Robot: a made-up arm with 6 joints.
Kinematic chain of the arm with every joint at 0, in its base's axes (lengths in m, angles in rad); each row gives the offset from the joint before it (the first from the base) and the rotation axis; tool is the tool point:
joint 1: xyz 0 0 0.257 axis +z
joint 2: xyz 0 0 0 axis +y
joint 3: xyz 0 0 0.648 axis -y
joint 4: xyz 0 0 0 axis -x
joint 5: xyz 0.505 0 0 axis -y
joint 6: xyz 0 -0.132 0 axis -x
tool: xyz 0 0 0
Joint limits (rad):
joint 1: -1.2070..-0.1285
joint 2: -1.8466..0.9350
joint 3: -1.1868..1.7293
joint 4: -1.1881..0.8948
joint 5: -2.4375..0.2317
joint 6: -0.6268..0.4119
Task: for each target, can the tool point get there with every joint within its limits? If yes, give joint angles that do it. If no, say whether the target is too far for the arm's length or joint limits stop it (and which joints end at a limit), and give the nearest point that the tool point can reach.
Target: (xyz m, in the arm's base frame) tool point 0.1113 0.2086 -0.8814
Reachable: no: joint limits stop it (at a limit: joint 1, joint 2, joint 4) | nearest point 0.3684 -0.0973 0.1424 | short by 1.099 m
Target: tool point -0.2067 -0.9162 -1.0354
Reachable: no: too far | nearest point 0.0898 -0.6069 0.1428 | short by 1.254 m
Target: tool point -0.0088 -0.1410 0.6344
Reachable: yes | joints -0.5335 -0.7280 -0.8608 -0.3065 0.0149 -0.4864
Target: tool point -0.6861 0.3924 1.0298
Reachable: yes | joints -0.6671 -1.0707 1.0556 -0.4943 -0.6130 -0.3821
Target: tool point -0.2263 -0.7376 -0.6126
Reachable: no: joint limits stop it (at a limit: joint 1, joint 2) | nearest point 0.0747 -0.5670 0.1380 | short by 0.826 m
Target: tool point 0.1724 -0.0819 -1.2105
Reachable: no: too far | nearest point 0.3907 -0.1856 0.1303 | short by 1.362 m
